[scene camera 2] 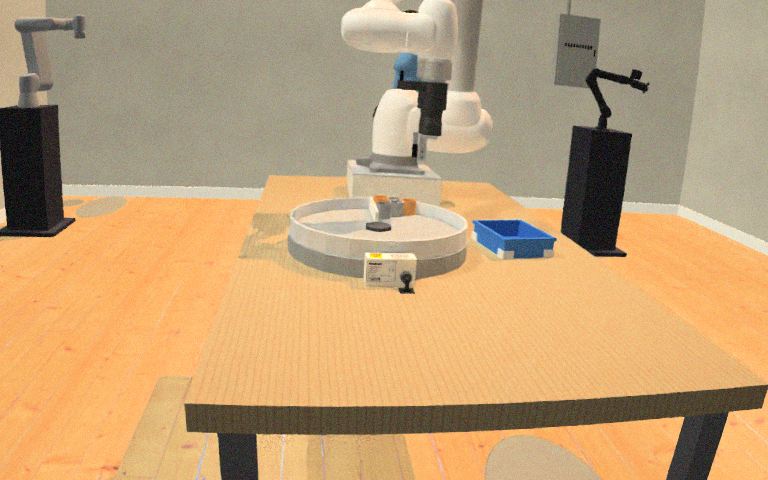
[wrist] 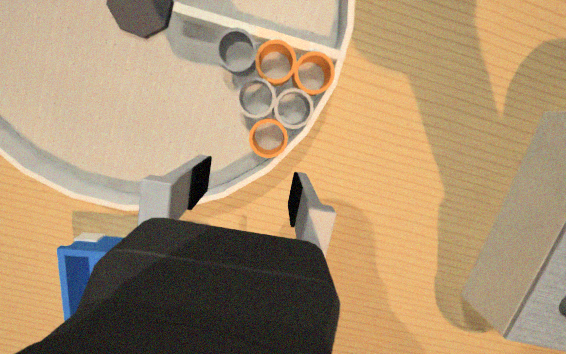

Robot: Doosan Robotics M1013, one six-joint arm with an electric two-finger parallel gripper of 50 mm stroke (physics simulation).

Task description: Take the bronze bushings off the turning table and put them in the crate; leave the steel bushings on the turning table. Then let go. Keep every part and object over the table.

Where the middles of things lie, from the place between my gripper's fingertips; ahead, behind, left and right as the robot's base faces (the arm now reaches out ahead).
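There's a blue crate (scene camera 2: 509, 239) that's 110 mm ahead of my hand, 240 mm to the left of it and 180 mm below. The turning table (scene camera 2: 344, 236) is 190 mm ahead of my hand, 120 mm to the right and 160 mm below it. Going by their middles, it's the turning table that's nearest to my hand of the things named here.
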